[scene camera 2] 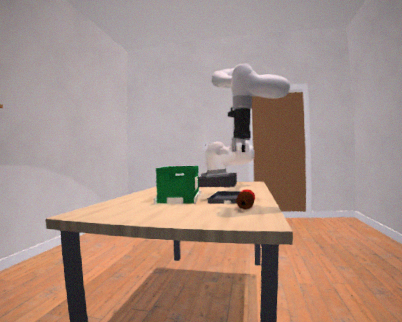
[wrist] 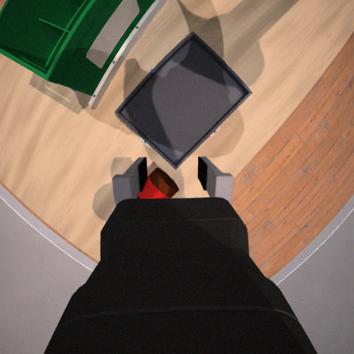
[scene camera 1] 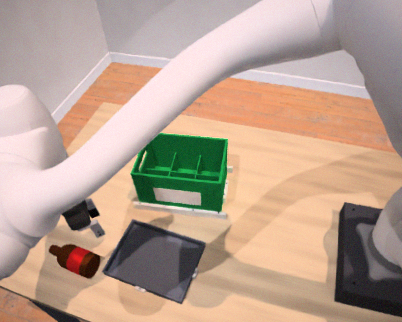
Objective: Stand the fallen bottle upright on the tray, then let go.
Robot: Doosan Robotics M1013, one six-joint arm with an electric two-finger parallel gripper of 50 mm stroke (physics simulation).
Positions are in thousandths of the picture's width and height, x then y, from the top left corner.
Labels:
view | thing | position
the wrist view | my gripper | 487, 473
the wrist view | brown bottle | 451, 521
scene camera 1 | my gripper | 245, 700
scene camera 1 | brown bottle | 213, 818

